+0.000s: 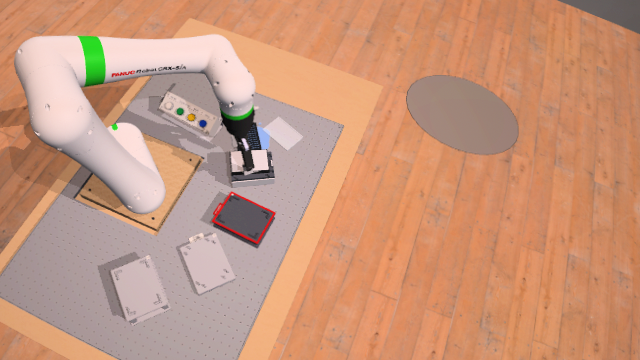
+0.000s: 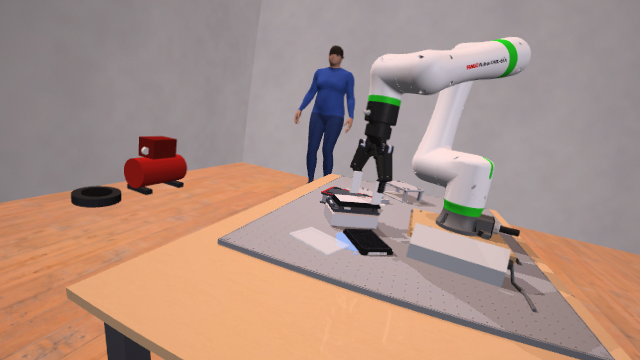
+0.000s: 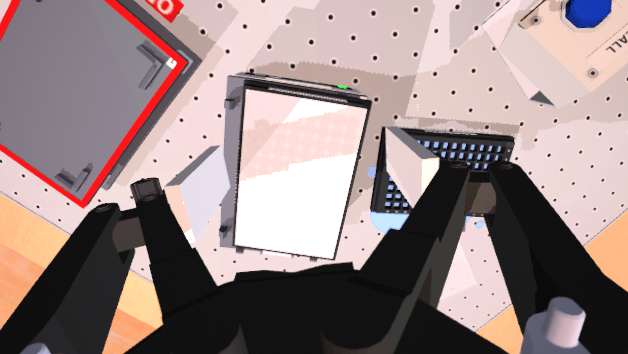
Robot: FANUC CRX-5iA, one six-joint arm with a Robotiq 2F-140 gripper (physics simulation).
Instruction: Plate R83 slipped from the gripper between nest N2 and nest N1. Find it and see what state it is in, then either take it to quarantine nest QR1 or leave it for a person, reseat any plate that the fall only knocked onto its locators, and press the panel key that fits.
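Places are measured from the arm's base along level axes (x ahead, y left, z up), in centimetres.
Where they show: gripper, fingertip midpoint: (image 1: 242, 159) (image 2: 364, 198) (image 3: 305, 157); arm's base at its link origin: (image 2: 457, 227).
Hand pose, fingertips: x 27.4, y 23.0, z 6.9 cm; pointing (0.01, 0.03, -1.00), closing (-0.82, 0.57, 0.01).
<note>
Each offset is from my fingertips to the top centre of the thing. "*": to the spot under its first point.
A black plate with blue wells {dy +12.1, dx -7.0, dz -7.0 cm} (image 1: 254, 136) (image 2: 367, 241) (image 3: 465, 146) lies on the table beside a pale blue spill {dy +12.8, dx -1.7, dz -8.3 cm} (image 1: 264, 138) (image 2: 347, 242) (image 3: 384, 222) and a clear lid {dy +21.3, dx +2.3, dz -7.6 cm} (image 1: 283, 133) (image 2: 317, 240) (image 3: 457, 276). A white-topped plate {dy +1.1, dx +2.0, dz -0.3 cm} (image 1: 259, 160) (image 2: 351, 199) (image 3: 295, 200) rests on a grey nest block (image 1: 252, 183) (image 2: 351, 218) (image 3: 229, 150); I cannot tell if it is fully seated. My gripper (image 1: 248, 164) (image 2: 367, 191) (image 3: 305, 157) is open, its pads on either side of this plate with nothing held. The red-rimmed quarantine nest {dy -15.3, dx +11.4, dz -3.8 cm} (image 1: 243, 219) (image 3: 85, 85) holds no plate.
The button panel {dy +6.9, dx -28.4, dz +0.0 cm} (image 1: 212, 128) (image 2: 457, 254) (image 3: 560, 62) stands beside the spill side of the table. Two pale nests {* dy -33.5, dx +10.5, dz -6.8 cm} (image 1: 207, 263) {* dy -51.6, dx +0.6, dz -2.6 cm} (image 1: 140, 289) stand beyond the quarantine nest. A person (image 2: 331, 95) stands behind the table. A red compressor (image 2: 156, 170) and a tyre (image 2: 96, 201) are on the floor.
</note>
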